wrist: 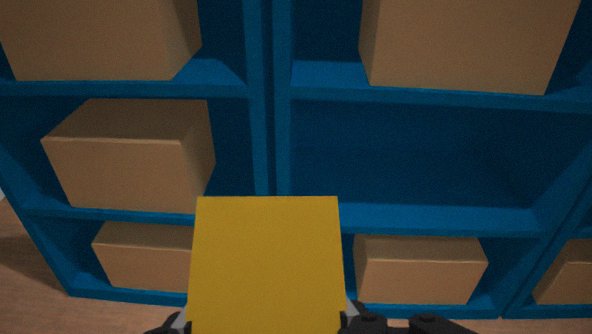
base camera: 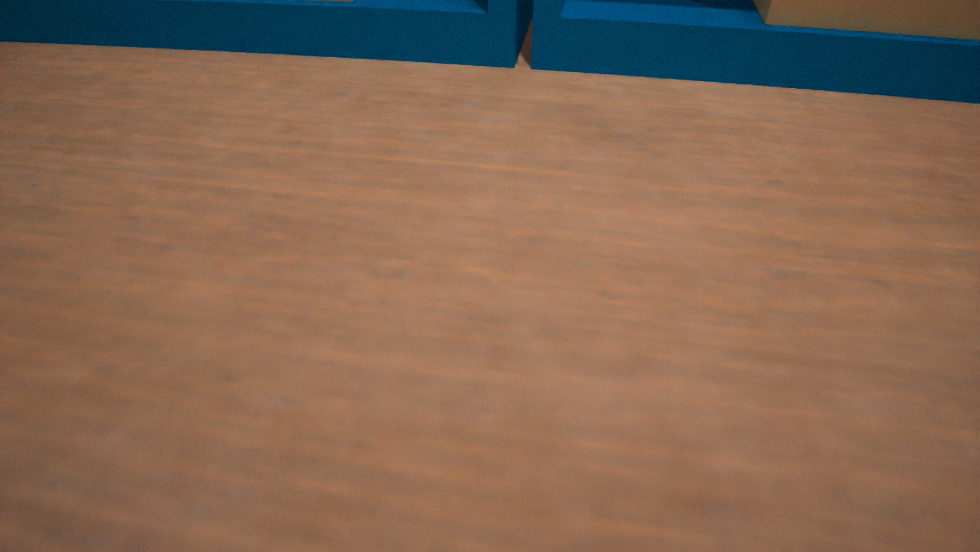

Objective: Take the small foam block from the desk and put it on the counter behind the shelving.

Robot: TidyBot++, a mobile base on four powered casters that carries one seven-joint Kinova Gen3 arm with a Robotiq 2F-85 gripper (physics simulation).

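Places are measured from the arm's base along level axes (x ahead, y left, z up), in metres.
Pixels of known places: gripper, between the fingertips: (wrist: 267,317).
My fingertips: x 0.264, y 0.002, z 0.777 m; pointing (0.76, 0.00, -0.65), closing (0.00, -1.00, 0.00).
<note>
For each thing: its top centre in the pictures, then the offset to it from my fingertips. "pt": a spot on its surface instead. Level surfaces: height alone.
- yellow foam block, centre of its top: (wrist: 263,251) dx -0.004, dy +0.000, dz +0.050 m
- middle-left box, centre of its top: (wrist: 128,118) dx +0.929, dy +0.431, dz -0.370 m
- lower-right box, centre of its top: (wrist: 420,232) dx +0.779, dy -0.582, dz -0.827 m
- upper-right box, a spot on its surface: (wrist: 465,45) pt dx +0.650, dy -0.467, dz -0.072 m
- Wooden floor, height of its surface: dz -1.173 m
The yellow foam block (wrist: 266,260) is at the bottom middle of the wrist view, in front of the shelving. My gripper (wrist: 267,317) is shut on it, with dark finger parts showing at both sides of its lower end. The blue shelving (wrist: 425,220) (base camera: 274,34) fills most of the wrist view, and its bottom edge runs along the top of the base camera view. The block hides part of the lower shelves. The desk and the counter do not show in either view.
Tan boxes stand in the shelving, among them a middle-left box (wrist: 115,172), a lower-right box (wrist: 415,280) and an upper-right box (wrist: 465,45). A narrow gap separates two shelf units. Wooden floor (base camera: 480,308) lies in front of them. The left unit's outer edge shows at the far left of the wrist view.
</note>
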